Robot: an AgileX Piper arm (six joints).
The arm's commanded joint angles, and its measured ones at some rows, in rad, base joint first. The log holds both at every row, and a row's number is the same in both.
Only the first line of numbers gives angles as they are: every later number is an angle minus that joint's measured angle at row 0.
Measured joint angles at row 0:
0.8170, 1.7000, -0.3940, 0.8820, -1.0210, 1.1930
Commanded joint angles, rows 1 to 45:
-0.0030, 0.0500, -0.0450, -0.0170, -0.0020, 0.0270
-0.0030, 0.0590, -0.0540, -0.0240, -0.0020, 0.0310
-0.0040, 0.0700, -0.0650, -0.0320, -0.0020, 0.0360
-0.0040, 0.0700, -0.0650, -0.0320, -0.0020, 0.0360
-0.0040, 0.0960, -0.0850, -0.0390, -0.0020, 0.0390
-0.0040, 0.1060, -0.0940, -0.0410, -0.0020, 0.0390
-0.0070, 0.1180, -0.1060, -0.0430, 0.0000, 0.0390
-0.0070, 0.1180, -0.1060, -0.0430, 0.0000, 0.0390
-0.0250, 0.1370, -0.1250, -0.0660, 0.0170, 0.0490
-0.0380, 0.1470, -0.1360, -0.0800, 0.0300, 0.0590
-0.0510, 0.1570, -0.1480, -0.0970, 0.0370, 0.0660
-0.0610, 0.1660, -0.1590, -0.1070, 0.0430, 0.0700
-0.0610, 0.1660, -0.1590, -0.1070, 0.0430, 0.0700
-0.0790, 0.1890, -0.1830, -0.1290, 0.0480, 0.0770
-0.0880, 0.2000, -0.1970, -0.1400, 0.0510, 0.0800
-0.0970, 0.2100, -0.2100, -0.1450, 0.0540, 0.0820
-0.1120, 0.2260, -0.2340, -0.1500, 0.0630, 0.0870
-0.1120, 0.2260, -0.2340, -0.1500, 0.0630, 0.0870
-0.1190, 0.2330, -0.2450, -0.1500, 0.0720, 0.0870
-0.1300, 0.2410, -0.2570, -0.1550, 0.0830, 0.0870
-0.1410, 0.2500, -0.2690, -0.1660, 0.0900, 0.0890
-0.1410, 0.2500, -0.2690, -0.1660, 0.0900, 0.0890
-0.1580, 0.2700, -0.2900, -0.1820, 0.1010, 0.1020
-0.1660, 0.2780, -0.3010, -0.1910, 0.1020, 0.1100
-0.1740, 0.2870, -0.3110, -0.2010, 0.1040, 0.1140
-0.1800, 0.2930, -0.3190, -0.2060, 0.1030, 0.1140
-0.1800, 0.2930, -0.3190, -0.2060, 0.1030, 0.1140
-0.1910, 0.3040, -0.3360, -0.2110, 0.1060, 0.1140
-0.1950, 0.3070, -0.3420, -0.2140, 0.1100, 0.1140
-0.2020, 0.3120, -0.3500, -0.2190, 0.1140, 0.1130
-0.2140, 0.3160, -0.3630, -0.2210, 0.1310, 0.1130
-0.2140, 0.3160, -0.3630, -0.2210, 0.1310, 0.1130
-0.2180, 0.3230, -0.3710, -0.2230, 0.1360, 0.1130
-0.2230, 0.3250, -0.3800, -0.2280, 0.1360, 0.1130
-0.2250, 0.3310, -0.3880, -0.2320, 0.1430, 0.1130
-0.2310, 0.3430, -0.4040, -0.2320, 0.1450, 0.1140
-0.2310, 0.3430, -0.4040, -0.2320, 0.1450, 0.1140
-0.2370, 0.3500, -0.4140, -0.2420, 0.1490, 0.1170
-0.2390, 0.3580, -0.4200, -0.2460, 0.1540, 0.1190
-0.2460, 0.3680, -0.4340, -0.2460, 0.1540, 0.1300
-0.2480, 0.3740, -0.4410, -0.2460, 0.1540, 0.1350
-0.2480, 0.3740, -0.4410, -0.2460, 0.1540, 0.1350
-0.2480, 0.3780, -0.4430, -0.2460, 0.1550, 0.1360
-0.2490, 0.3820, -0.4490, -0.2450, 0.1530, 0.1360
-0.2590, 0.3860, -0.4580, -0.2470, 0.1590, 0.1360
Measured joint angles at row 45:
-0.2460, 0.3810, -0.4400, -0.2330, 0.1500, 0.1290
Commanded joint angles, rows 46 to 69:
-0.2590, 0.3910, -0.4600, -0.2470, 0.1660, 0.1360
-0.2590, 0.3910, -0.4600, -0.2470, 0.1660, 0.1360
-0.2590, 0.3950, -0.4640, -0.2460, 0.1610, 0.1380
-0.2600, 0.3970, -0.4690, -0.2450, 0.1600, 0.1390
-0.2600, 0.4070, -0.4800, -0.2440, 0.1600, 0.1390
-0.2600, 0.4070, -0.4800, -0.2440, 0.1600, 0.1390
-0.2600, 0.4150, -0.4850, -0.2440, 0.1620, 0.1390
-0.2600, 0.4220, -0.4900, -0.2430, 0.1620, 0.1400
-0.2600, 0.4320, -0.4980, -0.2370, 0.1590, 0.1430
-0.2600, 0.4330, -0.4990, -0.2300, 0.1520, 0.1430
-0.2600, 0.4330, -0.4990, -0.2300, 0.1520, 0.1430
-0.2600, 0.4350, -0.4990, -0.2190, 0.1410, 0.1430
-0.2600, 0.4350, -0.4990, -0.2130, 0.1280, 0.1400
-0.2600, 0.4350, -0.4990, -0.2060, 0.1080, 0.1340
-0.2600, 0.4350, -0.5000, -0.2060, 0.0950, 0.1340
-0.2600, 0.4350, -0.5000, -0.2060, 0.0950, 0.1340
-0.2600, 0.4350, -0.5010, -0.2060, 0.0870, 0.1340
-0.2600, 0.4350, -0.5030, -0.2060, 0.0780, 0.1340
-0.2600, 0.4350, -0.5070, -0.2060, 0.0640, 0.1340
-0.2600, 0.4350, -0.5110, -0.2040, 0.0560, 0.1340
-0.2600, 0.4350, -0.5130, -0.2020, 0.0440, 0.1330
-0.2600, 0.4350, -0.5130, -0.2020, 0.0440, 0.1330
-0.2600, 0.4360, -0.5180, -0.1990, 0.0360, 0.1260
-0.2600, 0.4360, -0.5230, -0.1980, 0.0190, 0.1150
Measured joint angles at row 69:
-0.2560, 0.4410, -0.4920, -0.1980, 0.1180, 0.1290
